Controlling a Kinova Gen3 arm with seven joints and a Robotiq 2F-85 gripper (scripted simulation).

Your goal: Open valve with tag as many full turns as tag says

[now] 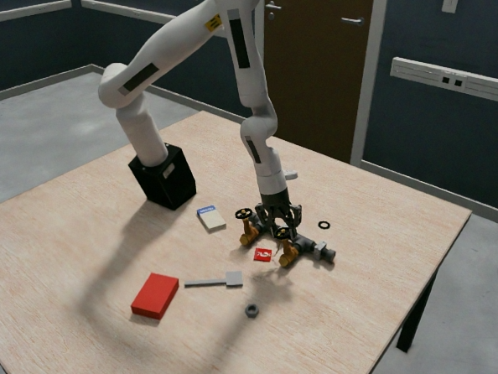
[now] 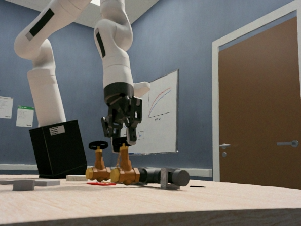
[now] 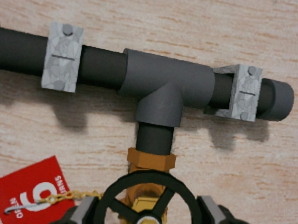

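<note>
The red tag is 10 cm below my hand, 6 cm behind it and 3 cm to the right of it. Also, from my hand: red block (35 cm to the right, 13 cm behind, 8 cm below); then white card box (29 cm behind, 9 cm below, 3 cm to the right); then grey t-shaped tool (19 cm to the right, 9 cm below, 6 cm behind).
</note>
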